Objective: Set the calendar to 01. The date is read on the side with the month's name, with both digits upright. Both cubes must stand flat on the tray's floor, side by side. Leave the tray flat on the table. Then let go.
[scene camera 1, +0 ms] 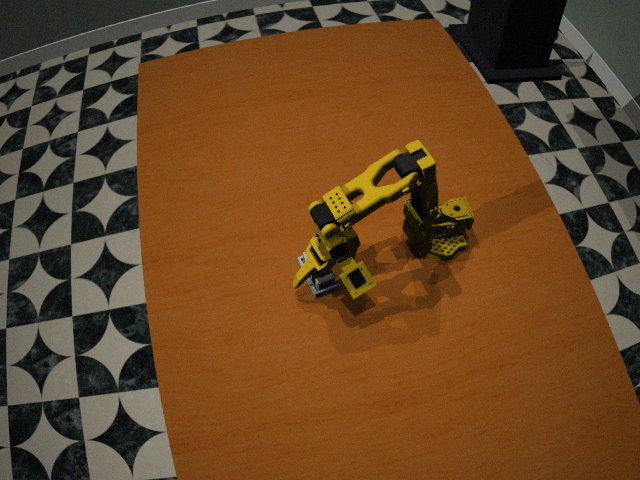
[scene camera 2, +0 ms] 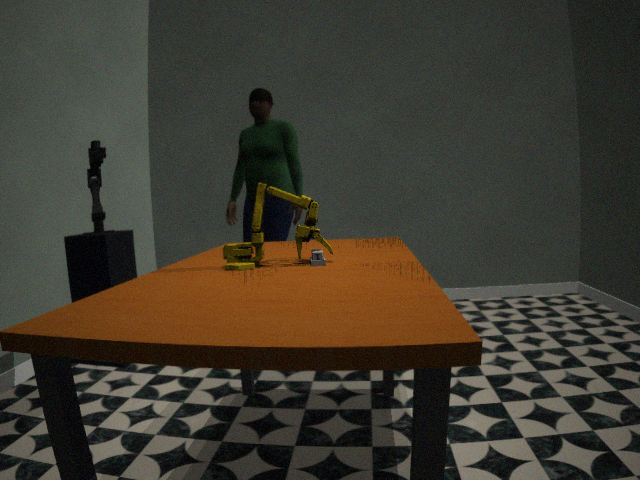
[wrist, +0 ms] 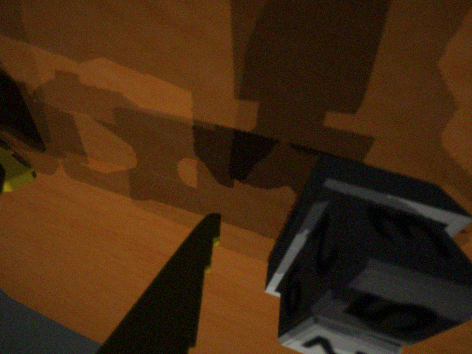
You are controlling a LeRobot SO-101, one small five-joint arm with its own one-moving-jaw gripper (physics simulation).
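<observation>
The small grey tray [scene camera 1: 319, 295] [scene camera 2: 317, 262] [wrist: 292, 250] lies flat on the table. One dark cube [scene camera 1: 324, 280] [wrist: 392, 312] stands in it, with a 5 on its upper face and a shaded 3 on a side. The other cube [wrist: 325, 345] is beside it, cut off by the wrist view's lower edge; part of a digit shows. The month's name cannot be read. My gripper [scene camera 1: 315, 276] [scene camera 2: 315, 255] is open, its jaws apart around the tray area, holding nothing. In the wrist view the notched fixed jaw [wrist: 175, 285] is left of the tray, apart from it.
The wooden table [scene camera 1: 248, 361] [scene camera 2: 289, 310] carries the arm's yellow base [scene camera 1: 447, 245] [scene camera 2: 240, 255]. The arm's shadow falls across the table and the tray. A person [scene camera 2: 268, 149] stands behind the table. A dark pedestal [scene camera 1: 516, 36] [scene camera 2: 100, 263] stands beyond the table's edge.
</observation>
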